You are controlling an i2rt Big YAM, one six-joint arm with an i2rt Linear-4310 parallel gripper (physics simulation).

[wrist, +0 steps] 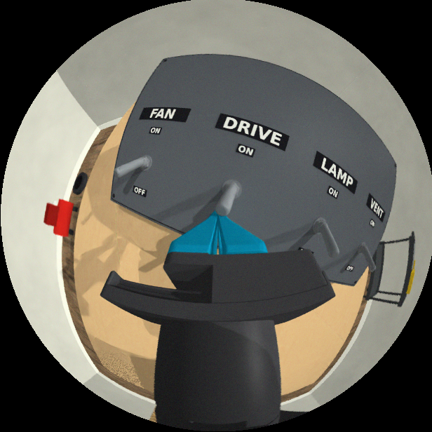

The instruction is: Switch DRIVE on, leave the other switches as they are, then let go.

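The dark grey switch panel [280,100] fills the upper middle of the wrist view. The DRIVE lever [228,199] is below its DRIVE label [252,132] and points down, away from the ON mark [245,150]. My gripper [217,214] is shut and empty; its blue fingertips are at the lower end of the DRIVE lever, and I cannot tell if they touch it. They hide the DRIVE OFF mark. The FAN lever [133,166] points left and slightly down, the LAMP lever [327,237] and the VENT lever [368,256] point down to the right.
The panel stands over a light wooden table top [120,320] with a dark wood edge. A red object [62,218] and a black round object [80,183] are at the left edge. A black wire frame [382,270] with a yellow part is at the right edge.
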